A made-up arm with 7 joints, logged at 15 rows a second.
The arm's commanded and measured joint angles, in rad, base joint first. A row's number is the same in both.
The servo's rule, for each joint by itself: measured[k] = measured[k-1] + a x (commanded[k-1-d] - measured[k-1]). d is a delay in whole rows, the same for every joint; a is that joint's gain. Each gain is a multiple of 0.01, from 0.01 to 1. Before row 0 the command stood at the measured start. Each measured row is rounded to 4 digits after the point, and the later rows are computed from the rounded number. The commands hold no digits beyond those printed.
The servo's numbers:
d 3
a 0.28 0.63 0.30 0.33 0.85 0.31 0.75
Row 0, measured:
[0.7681 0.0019 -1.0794 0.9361 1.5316 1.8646 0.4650]
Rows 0 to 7, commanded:
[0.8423 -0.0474 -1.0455 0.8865 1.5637 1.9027 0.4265]
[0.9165 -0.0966 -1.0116 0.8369 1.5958 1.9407 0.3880]
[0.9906 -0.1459 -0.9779 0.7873 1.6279 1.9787 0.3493]
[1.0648 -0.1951 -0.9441 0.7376 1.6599 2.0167 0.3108]
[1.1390 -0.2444 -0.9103 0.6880 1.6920 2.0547 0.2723]
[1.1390 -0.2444 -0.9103 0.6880 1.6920 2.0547 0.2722]
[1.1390 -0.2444 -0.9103 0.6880 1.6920 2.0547 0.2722]
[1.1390 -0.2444 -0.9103 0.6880 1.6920 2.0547 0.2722]
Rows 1 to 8, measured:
[0.7681 0.0019 -1.0794 0.9361 1.5316 1.8646 0.4650]
[0.7681 0.0019 -1.0794 0.9361 1.5316 1.8646 0.4650]
[0.7681 0.0019 -1.0794 0.9361 1.5316 1.8646 0.4650]
[0.7889 -0.0292 -1.0692 0.9197 1.5589 1.8764 0.4361]
[0.8246 -0.0717 -1.0519 0.8924 1.5903 1.8963 0.4000]
[0.8711 -0.1184 -1.0297 0.8577 1.6223 1.9218 0.3620]
[0.9253 -0.1667 -1.0040 0.8181 1.6543 1.9512 0.3236]
[0.9851 -0.2157 -0.9759 0.7752 1.6863 1.9833 0.2851]

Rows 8 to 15, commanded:
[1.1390 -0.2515 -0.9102 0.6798 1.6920 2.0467 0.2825]
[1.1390 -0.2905 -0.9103 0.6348 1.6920 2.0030 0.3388]
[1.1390 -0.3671 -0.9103 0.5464 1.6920 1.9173 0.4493]
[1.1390 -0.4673 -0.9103 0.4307 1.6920 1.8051 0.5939]
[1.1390 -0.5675 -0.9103 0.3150 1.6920 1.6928 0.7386]
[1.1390 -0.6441 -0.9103 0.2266 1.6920 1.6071 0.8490]
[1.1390 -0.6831 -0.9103 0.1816 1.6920 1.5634 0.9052]
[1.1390 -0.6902 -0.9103 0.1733 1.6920 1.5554 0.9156]
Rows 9 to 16, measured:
[1.0282 -0.2338 -0.9562 0.7464 1.6911 2.0054 0.2754]
[1.0592 -0.2405 -0.9424 0.7271 1.6919 2.0207 0.2730]
[1.0815 -0.2430 -0.9328 0.7142 1.6920 2.0312 0.2724]
[1.0976 -0.2484 -0.9260 0.7028 1.6920 2.0360 0.2800]
[1.1092 -0.2749 -0.9213 0.6804 1.6920 2.0258 0.3241]
[1.1175 -0.3330 -0.9180 0.6362 1.6920 1.9922 0.4180]
[1.1235 -0.4176 -0.9157 0.5684 1.6920 1.9342 0.5499]
[1.1278 -0.5120 -0.9141 0.4848 1.6920 1.8594 0.6914]

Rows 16 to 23, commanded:
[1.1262 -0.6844 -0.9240 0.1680 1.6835 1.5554 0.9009]
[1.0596 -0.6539 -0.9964 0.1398 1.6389 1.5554 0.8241]
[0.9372 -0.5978 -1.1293 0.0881 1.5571 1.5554 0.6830]
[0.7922 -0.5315 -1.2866 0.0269 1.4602 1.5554 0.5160]
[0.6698 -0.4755 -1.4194 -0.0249 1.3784 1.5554 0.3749]
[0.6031 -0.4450 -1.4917 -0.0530 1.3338 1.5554 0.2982]
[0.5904 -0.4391 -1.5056 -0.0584 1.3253 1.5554 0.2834]
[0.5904 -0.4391 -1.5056 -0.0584 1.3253 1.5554 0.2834]
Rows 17 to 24, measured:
[1.1309 -0.5952 -0.9130 0.3996 1.6920 1.7812 0.8096]
[1.1332 -0.6506 -0.9122 0.3277 1.6920 1.7137 0.8813]
[1.1348 -0.6755 -0.9116 0.2767 1.6920 1.6646 0.9070]
[1.1324 -0.6811 -0.9153 0.2408 1.6848 1.6307 0.9024]
[1.1120 -0.6640 -0.9396 0.2075 1.6458 1.6074 0.8437]
[1.0631 -0.6223 -0.9965 0.1681 1.5704 1.5913 0.7232]
[0.9872 -0.5651 -1.0835 0.1215 1.4767 1.5802 0.5678]
[0.8983 -0.5087 -1.1843 0.0732 1.3931 1.5725 0.4231]

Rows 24 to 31, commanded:
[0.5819 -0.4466 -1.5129 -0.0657 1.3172 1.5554 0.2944]
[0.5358 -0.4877 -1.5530 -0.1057 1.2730 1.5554 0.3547]
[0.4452 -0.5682 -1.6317 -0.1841 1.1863 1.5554 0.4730]
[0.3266 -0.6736 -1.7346 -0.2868 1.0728 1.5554 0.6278]
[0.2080 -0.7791 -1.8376 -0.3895 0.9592 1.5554 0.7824]
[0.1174 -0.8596 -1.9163 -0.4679 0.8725 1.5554 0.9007]
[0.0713 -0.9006 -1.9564 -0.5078 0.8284 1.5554 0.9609]
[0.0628 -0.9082 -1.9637 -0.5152 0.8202 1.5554 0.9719]
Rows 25 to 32, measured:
[0.8156 -0.4686 -1.2765 0.0316 1.3427 1.5672 0.3294]
[0.7525 -0.4500 -1.3452 0.0019 1.3279 1.5635 0.2949]
[0.7071 -0.4431 -1.3933 -0.0180 1.3257 1.5610 0.2863]
[0.6720 -0.4453 -1.4292 -0.0337 1.3185 1.5593 0.2924]
[0.6339 -0.4720 -1.4663 -0.0575 1.2798 1.5581 0.3391]
[0.5811 -0.5326 -1.5159 -0.0993 1.2003 1.5573 0.4395]
[0.5098 -0.6214 -1.5815 -0.1612 1.0919 1.5567 0.5807]
[0.4253 -0.7208 -1.6583 -0.2365 0.9791 1.5563 0.7320]

